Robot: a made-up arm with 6 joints. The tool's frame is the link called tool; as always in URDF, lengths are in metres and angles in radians. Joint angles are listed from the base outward. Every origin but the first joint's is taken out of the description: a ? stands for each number. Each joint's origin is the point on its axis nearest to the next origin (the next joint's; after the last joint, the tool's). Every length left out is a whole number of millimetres.
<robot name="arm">
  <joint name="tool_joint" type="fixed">
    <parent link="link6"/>
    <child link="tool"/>
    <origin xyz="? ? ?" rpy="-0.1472 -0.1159 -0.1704"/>
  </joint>
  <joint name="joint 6" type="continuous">
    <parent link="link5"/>
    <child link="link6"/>
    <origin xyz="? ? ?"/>
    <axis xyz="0 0 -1"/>
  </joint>
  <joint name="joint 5" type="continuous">
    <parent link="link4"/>
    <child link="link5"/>
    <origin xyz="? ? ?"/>
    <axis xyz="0 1 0"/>
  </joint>
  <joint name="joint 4" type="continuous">
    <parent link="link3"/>
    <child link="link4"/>
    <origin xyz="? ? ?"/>
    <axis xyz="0 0 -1"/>
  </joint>
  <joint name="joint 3" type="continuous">
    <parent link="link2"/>
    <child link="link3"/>
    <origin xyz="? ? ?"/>
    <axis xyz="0 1 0"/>
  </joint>
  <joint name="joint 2" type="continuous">
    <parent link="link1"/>
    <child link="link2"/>
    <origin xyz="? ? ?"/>
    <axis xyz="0 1 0"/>
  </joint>
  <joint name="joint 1" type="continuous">
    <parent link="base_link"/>
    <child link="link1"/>
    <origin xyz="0.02 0 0.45"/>
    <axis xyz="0 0 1"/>
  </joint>
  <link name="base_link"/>
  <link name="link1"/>
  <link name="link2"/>
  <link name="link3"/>
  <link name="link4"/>
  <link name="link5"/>
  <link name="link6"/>
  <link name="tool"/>
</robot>
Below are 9 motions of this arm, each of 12 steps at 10 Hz.
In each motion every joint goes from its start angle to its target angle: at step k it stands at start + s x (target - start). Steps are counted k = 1, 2, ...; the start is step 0. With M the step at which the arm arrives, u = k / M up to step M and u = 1 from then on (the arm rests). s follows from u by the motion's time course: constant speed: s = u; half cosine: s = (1 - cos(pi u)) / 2; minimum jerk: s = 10 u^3 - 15 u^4 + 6 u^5.
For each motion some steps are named. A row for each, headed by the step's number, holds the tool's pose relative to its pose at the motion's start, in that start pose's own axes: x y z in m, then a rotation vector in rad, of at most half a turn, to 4 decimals.
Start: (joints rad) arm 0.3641 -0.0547 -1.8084 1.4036 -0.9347 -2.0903
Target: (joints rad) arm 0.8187 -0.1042 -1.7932 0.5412 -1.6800 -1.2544
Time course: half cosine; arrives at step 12
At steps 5, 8, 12:
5: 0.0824 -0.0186 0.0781 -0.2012 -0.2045 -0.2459
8: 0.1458 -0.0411 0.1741 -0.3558 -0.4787 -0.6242
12: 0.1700 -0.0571 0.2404 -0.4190 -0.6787 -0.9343

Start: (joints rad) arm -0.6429 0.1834 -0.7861 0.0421 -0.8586 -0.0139
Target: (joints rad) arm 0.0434 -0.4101 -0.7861 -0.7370 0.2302 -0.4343
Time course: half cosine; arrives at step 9
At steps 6, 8, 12:
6: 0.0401 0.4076 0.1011 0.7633 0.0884 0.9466
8: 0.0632 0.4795 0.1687 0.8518 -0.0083 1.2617
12: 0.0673 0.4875 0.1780 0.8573 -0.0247 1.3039

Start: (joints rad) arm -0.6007 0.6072 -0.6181 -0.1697 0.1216 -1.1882
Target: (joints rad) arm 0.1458 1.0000 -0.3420 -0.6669 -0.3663 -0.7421
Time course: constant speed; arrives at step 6
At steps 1, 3, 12:
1: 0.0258 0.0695 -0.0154 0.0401 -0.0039 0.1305
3: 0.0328 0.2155 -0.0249 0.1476 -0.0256 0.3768
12: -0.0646 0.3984 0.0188 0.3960 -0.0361 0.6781

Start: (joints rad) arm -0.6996 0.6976 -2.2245 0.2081 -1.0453 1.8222
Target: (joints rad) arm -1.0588 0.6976 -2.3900 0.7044 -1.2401 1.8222
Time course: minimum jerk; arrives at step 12
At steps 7, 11, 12:
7: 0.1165 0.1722 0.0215 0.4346 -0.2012 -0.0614
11: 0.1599 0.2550 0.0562 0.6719 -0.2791 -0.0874
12: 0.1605 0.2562 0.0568 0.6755 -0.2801 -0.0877

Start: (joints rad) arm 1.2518 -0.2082 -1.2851 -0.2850 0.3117 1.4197
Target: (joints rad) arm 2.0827 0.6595 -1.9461 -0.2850 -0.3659 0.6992
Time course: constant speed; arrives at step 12
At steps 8, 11, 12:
8: -0.4056 0.0245 0.1369 0.6488 0.3706 0.5778
11: -0.5326 -0.0203 0.2378 0.9373 0.4707 0.7091
12: -0.5686 -0.0417 0.2756 1.0371 0.4988 0.7400

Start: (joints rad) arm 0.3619 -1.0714 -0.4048 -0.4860 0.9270 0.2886
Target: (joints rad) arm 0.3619 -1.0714 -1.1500 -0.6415 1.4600 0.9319
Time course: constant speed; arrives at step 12
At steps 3, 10, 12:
3: 0.0661 -0.0494 0.0671 -0.0793 -0.0365 -0.2150
10: 0.1577 -0.1905 0.2488 -0.2148 -0.1217 -0.7821
12: 0.1657 -0.2350 0.3035 -0.2380 -0.1423 -0.9591

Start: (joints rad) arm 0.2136 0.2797 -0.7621 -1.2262 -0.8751 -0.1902
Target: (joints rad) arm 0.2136 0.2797 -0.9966 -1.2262 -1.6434 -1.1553
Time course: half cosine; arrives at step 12
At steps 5, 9, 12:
5: 0.0764 -0.0459 0.0361 -0.0552 -0.3618 0.3849
9: 0.1524 -0.0877 0.1158 -0.2654 -0.7919 0.8966
12: 0.1677 -0.0966 0.1450 -0.3613 -0.9099 1.0474

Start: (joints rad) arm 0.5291 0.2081 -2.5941 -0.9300 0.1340 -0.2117
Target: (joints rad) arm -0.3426 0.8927 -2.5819 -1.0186 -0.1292 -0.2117
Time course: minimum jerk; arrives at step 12
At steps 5, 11, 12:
5: -0.2397 0.0696 -0.0084 0.0738 0.2016 0.2533
11: -0.7100 -0.0245 0.1947 0.1754 0.6845 0.5596
12: -0.7130 -0.0261 0.1975 0.1758 0.6887 0.5610

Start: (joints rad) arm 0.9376 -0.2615 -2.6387 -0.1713 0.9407 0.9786
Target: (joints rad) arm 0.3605 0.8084 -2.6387 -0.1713 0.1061 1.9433
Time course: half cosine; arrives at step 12
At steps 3, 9, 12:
3: -0.0361 -0.0382 -0.0947 -0.0656 -0.0325 -0.0884
9: -0.0519 -0.4706 -0.4085 -0.3078 -0.2620 -0.6007
12: -0.0291 -0.5902 -0.4214 -0.3370 -0.3252 -0.7246

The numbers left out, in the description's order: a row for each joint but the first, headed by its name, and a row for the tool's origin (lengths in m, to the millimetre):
tool: -0.02 -0.01 0
joint 6: 0.16 0 -0.18
joint 5: -0.02 -0.02 0
joint 4: 0.08 0 -0.48
joint 3: 0.04 0 0.17
joint 2: 0.01 -0.01 0

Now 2 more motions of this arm.
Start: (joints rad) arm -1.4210 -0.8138 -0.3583 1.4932 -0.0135 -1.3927
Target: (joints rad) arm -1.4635 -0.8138 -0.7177 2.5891 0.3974 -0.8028
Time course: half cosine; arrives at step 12
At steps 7, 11, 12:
7: 0.0694 0.1123 -0.0081 0.2896 0.0329 -1.0786
11: 0.1618 0.1820 0.0110 0.5826 0.0766 -1.6360
12: 0.1671 0.1849 0.0125 0.5992 0.0797 -1.6615

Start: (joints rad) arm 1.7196 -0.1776 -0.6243 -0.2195 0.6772 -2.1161
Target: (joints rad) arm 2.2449 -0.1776 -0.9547 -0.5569 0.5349 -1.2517
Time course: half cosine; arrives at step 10
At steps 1, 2, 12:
1: 0.0039 -0.0089 0.0044 -0.0110 0.0097 -0.0005
2: 0.0165 -0.0343 0.0174 -0.0448 0.0362 -0.0024
12: 0.2883 -0.2673 0.2260 -0.6143 0.1005 -0.0704

